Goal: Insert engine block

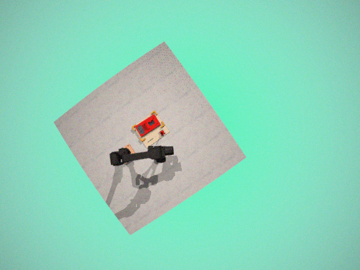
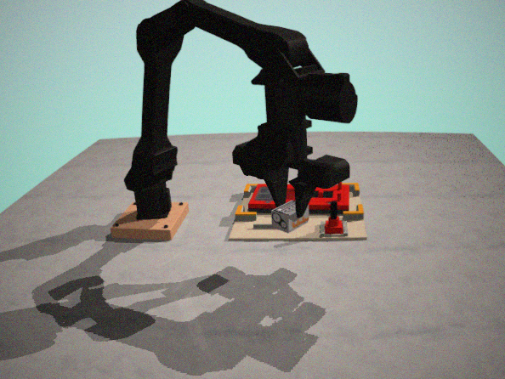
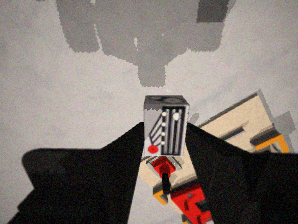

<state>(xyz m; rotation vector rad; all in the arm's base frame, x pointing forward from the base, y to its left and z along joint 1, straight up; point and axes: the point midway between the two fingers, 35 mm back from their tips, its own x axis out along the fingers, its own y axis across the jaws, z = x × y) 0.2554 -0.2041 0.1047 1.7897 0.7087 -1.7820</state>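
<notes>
Now: the beige baseplate 200 mm to the left of my gripper tip, 80 mm below it and 50 mm ahead of it. The rest, counted from my gripper tip: grey engine block 10 mm below; black upright peg 100 mm to the left, 90 mm ahead, 60 mm below.
</notes>
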